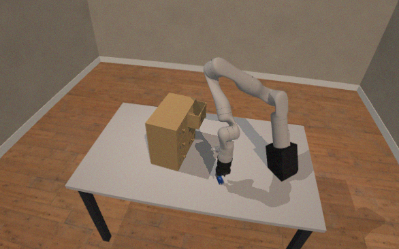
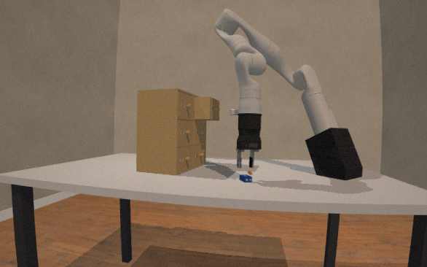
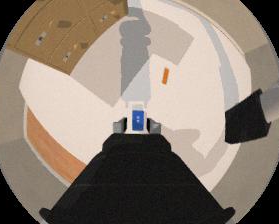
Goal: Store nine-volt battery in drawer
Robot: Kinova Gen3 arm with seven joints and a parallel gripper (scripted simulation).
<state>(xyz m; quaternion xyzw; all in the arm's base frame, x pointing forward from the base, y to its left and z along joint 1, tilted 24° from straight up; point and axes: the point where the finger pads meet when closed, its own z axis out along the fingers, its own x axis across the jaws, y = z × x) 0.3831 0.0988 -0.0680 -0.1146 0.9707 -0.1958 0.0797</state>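
Right now my hand is 10 mm to the right of the blue nine-volt battery and 60 mm above it. Also, from my hand: drawer marked B (160 mm ahead, 310 mm to the right, 180 mm above); then small orange object (50 mm behind, 130 mm to the right, 60 mm below).
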